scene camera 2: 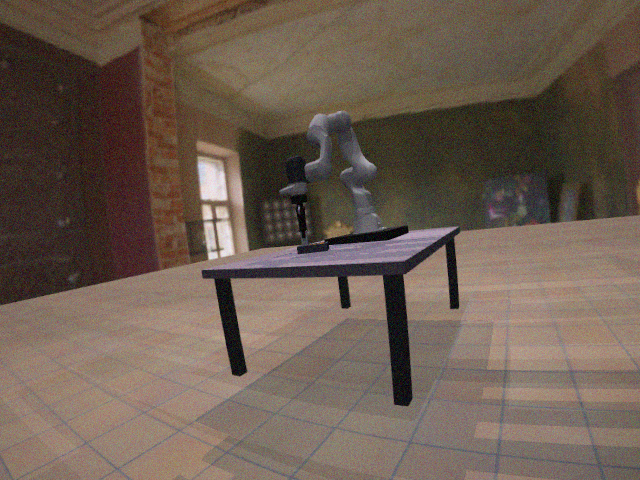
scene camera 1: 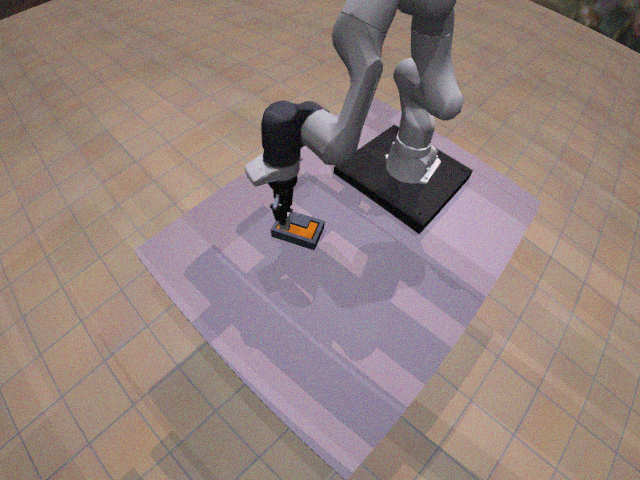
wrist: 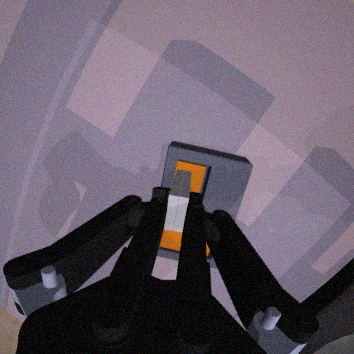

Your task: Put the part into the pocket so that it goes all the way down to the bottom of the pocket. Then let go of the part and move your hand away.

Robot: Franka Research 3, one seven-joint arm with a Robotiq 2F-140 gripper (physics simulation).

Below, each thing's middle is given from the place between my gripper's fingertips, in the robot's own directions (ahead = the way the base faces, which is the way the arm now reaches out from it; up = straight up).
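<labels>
Looking at the orange L-shaped part (wrist: 197, 170), I find it 3 cm behind my hand, 3 cm to the left of it and 1 cm below it.
</labels>
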